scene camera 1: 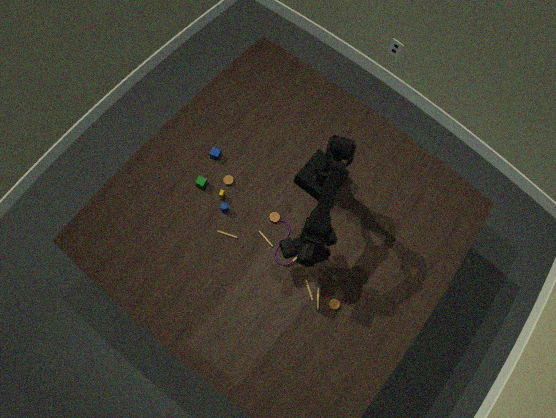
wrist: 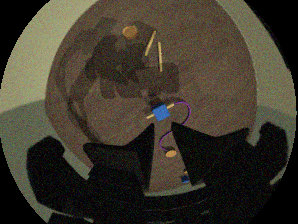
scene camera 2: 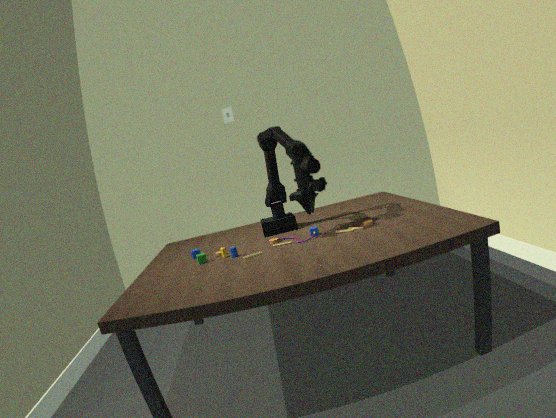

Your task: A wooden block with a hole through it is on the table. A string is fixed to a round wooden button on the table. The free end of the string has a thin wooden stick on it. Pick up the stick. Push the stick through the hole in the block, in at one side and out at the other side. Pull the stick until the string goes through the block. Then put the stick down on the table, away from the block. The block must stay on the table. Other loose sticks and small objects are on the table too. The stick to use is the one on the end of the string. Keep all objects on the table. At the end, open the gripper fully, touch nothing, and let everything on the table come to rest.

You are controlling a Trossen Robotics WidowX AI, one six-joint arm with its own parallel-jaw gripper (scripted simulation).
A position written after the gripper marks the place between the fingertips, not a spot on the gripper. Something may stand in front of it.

Observation:
In view: the gripper (scene camera 2: 311,213).
The gripper also shows in the wrist view (wrist: 162,125).

